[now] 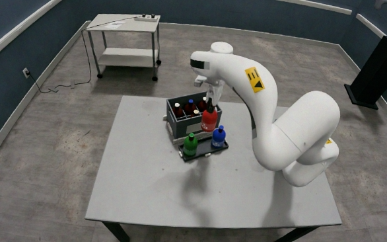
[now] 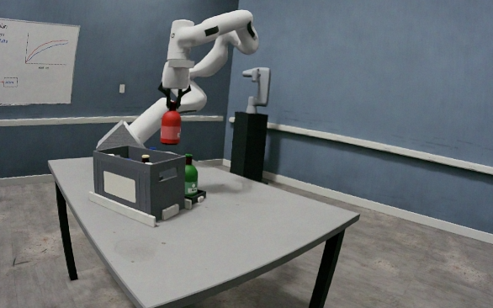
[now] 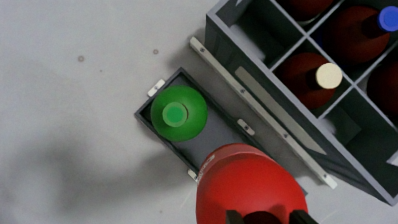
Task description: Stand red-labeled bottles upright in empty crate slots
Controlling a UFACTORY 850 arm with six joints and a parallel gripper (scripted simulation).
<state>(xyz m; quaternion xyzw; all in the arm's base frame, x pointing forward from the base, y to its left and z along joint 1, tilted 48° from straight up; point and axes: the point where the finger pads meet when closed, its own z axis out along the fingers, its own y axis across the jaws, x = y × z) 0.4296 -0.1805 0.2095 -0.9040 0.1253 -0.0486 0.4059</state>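
My gripper is now 7 cm above the red-labeled bottle. From my hand the other things lie so: grey crate (10 cm ahead, 16 cm to the right, 25 cm below); then green bottle (7 cm ahead, 5 cm to the left, 25 cm below); then blue bottle (7 cm behind, 5 cm to the right, 25 cm below).
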